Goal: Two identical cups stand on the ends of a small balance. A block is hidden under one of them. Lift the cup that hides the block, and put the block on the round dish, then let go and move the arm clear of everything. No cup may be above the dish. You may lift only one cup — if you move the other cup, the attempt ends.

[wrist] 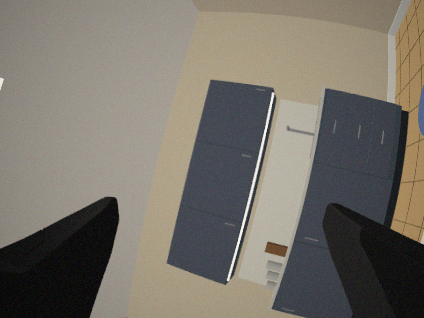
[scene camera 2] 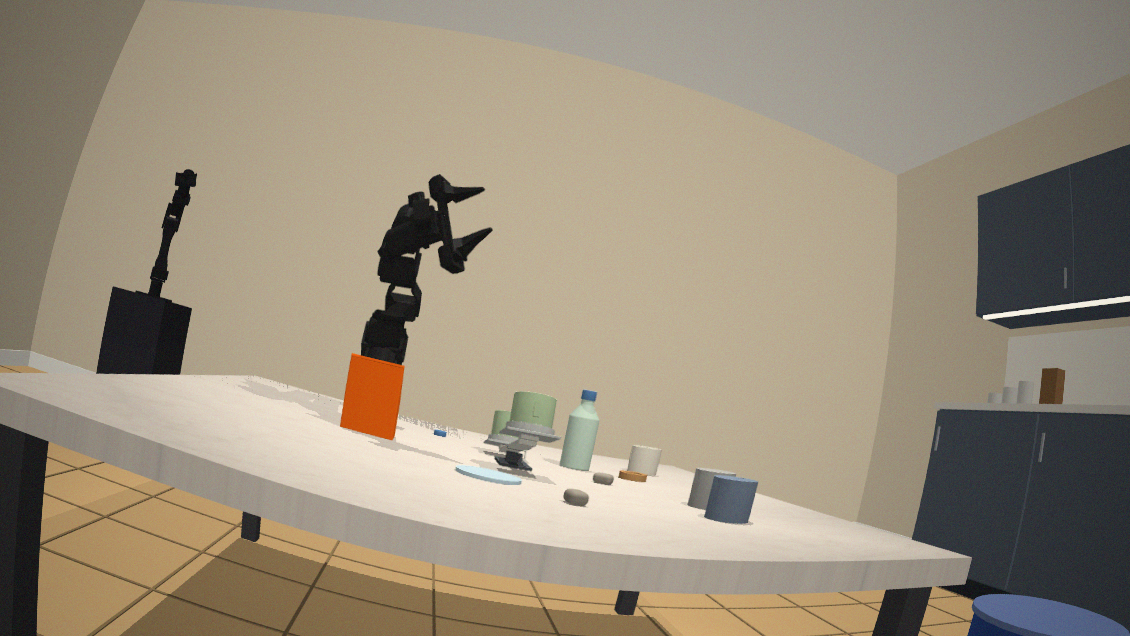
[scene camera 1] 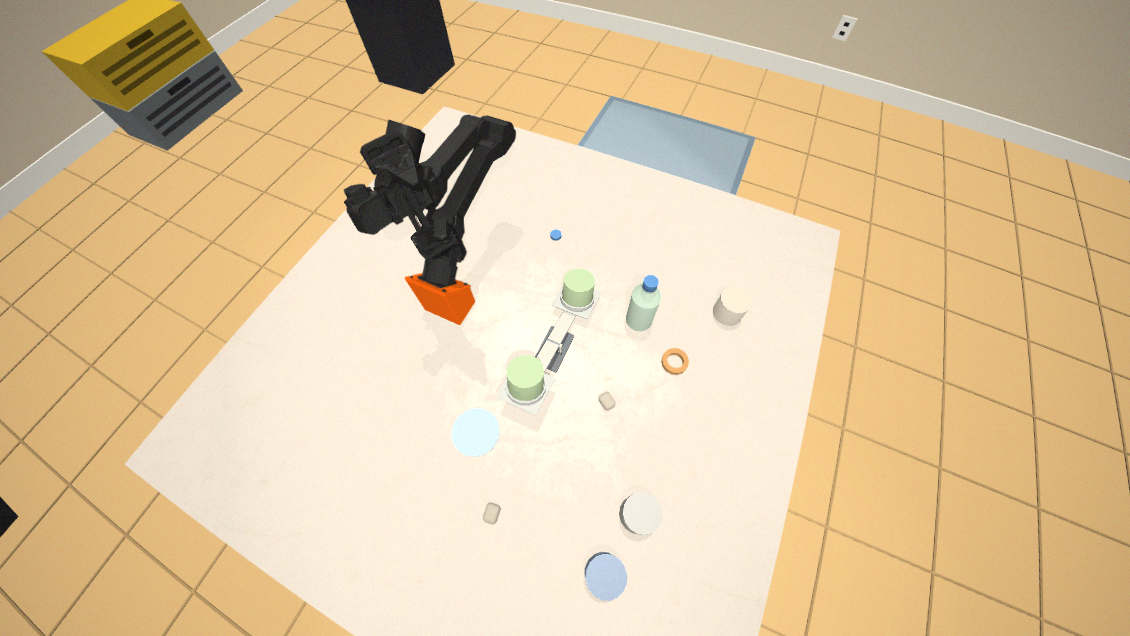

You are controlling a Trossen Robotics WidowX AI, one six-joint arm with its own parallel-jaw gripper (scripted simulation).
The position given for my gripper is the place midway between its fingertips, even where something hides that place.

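Observation:
I can see a cup [scene camera 1: 578,287] and a cup [scene camera 1: 525,374]. There is a grey balance [scene camera 1: 553,342], [scene camera 2: 528,434] here too, along with a cream cylinder [scene camera 1: 733,303], [scene camera 2: 643,459]. In the wrist view the cream cylinder is out of frame. My gripper [scene camera 1: 430,211], [scene camera 2: 487,208], [wrist: 225,213] is open and holds nothing.

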